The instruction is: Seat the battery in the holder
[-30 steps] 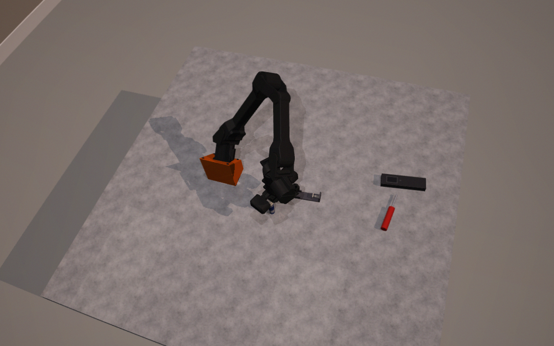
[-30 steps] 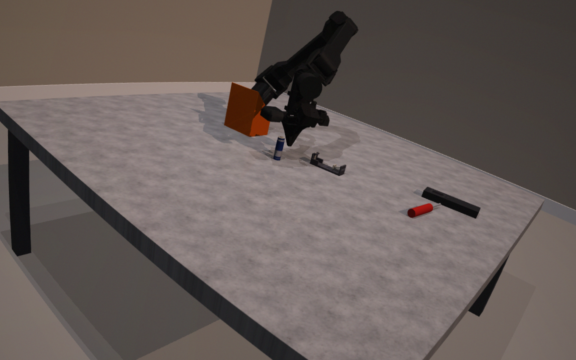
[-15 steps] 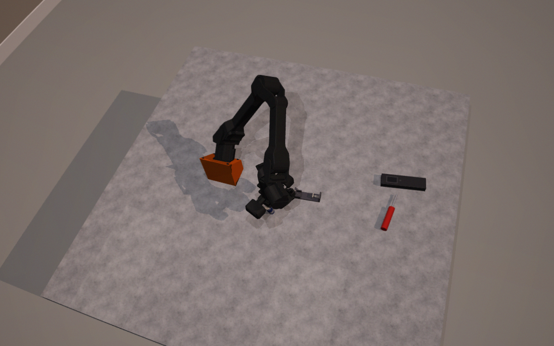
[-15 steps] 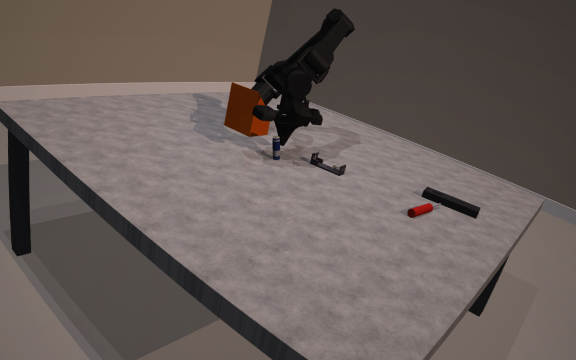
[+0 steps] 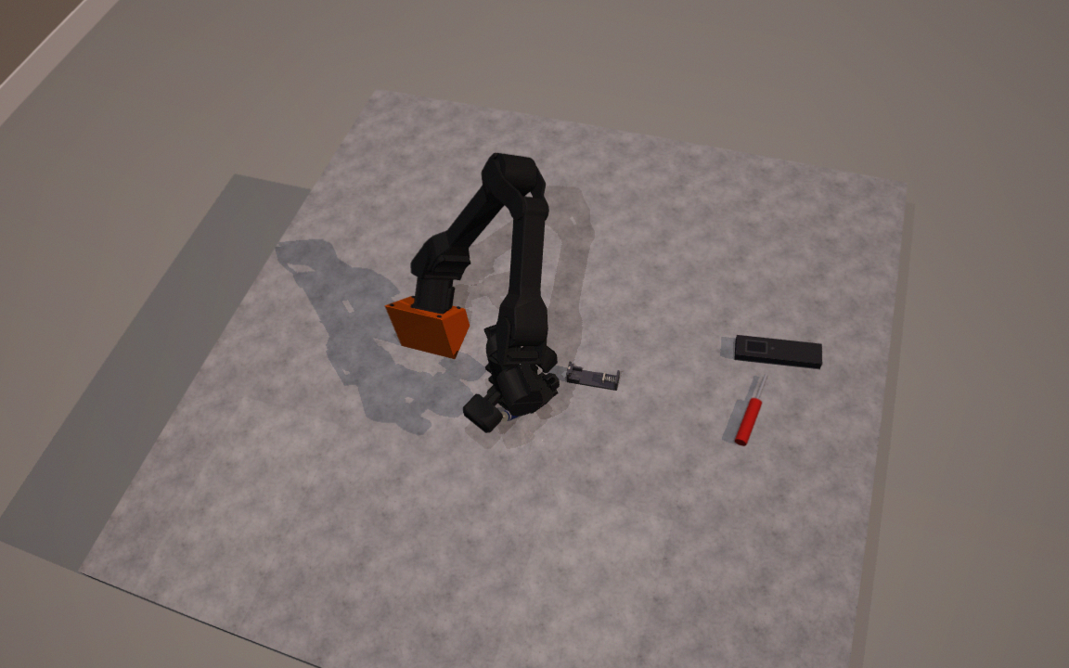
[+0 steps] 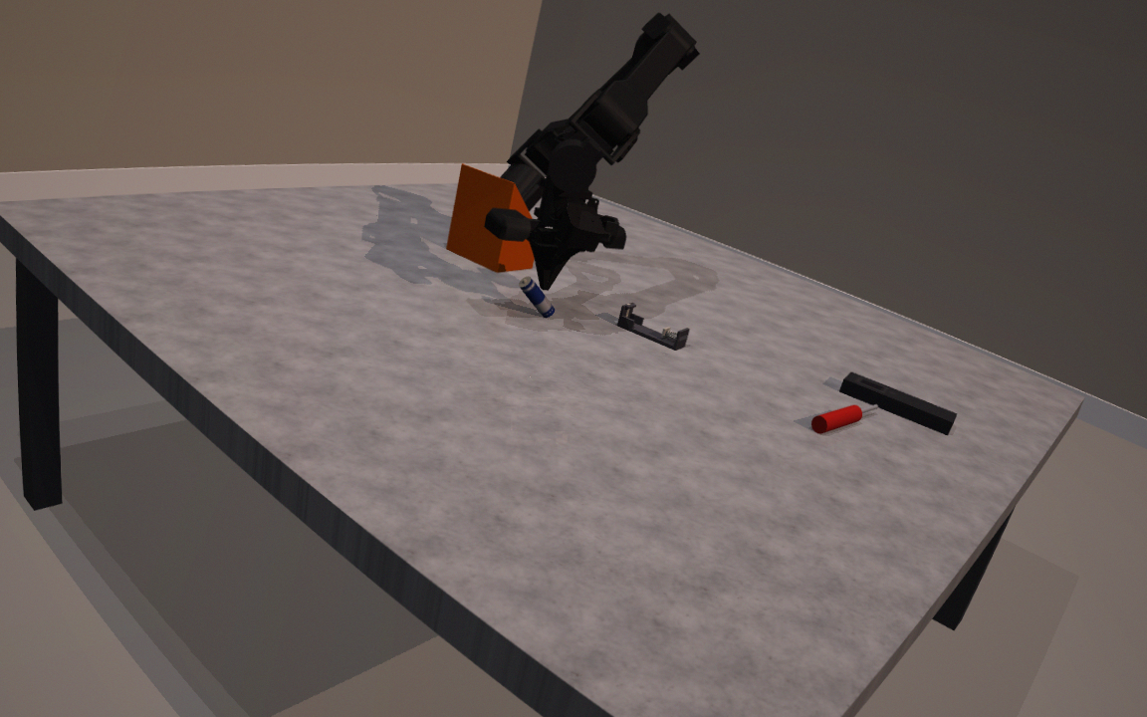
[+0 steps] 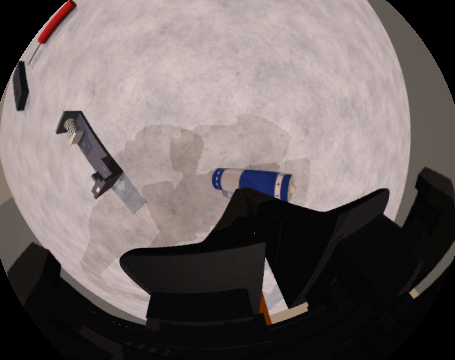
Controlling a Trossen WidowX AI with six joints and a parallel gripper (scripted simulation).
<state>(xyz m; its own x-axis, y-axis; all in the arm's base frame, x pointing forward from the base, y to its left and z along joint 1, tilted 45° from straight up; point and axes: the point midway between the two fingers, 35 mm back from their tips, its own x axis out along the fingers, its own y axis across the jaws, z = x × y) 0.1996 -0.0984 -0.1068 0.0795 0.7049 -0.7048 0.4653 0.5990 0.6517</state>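
Now: the white battery 1 cm behind my gripper tip, 1 cm to the right of it and 2 cm below it. Also, from my gripper tip: red-handled screwdriver: 43 cm ahead, 10 cm to the left, 3 cm below; black remote: 46 cm ahead, 22 cm to the left, 2 cm below.
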